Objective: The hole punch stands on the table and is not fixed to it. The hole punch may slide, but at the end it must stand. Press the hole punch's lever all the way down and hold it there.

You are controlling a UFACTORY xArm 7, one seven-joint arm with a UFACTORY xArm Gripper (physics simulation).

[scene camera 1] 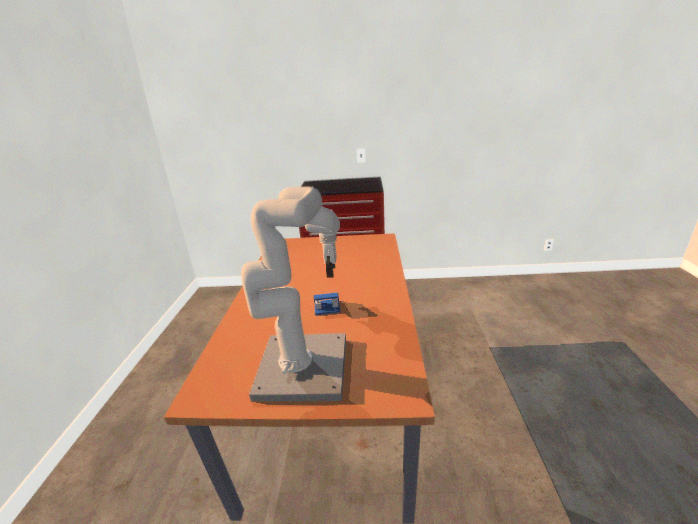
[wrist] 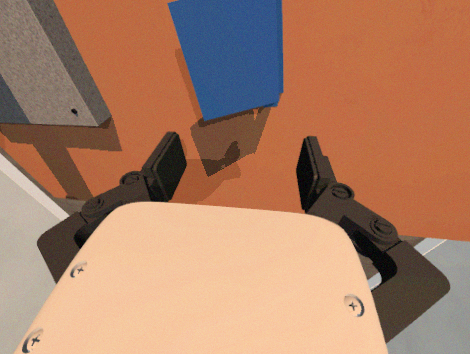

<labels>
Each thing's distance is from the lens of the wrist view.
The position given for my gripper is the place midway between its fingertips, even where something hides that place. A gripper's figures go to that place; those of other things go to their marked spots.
my gripper [wrist: 239, 150]: 14 cm
broad blue lever [wrist: 232, 60]: 22 cm
</labels>
